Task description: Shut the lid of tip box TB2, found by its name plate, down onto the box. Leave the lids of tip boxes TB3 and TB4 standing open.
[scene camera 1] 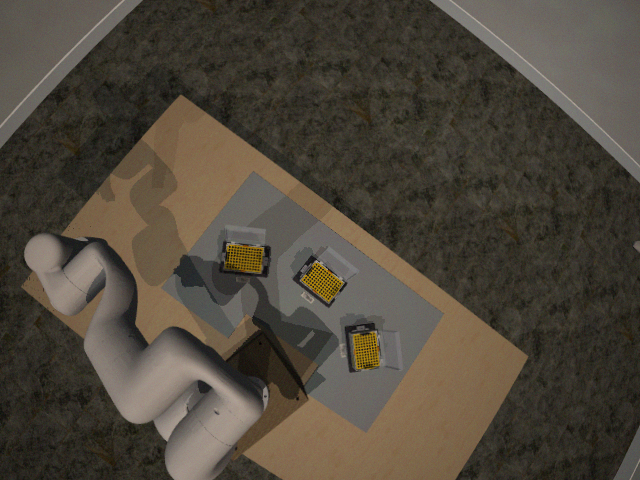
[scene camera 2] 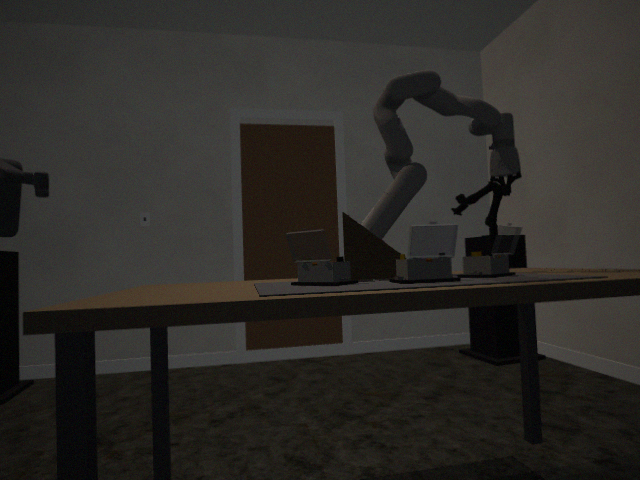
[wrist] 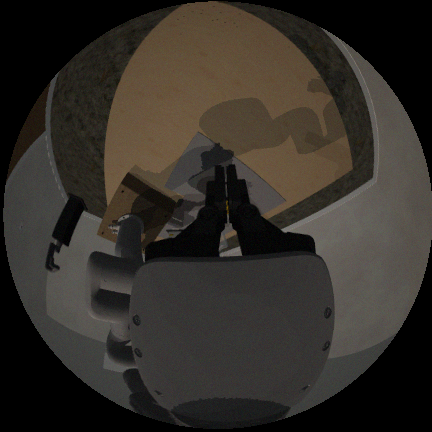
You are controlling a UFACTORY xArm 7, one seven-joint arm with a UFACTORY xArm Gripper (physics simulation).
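Observation:
Wrist view: my gripper visible. The pictures show a grey mat as well as my gripper.

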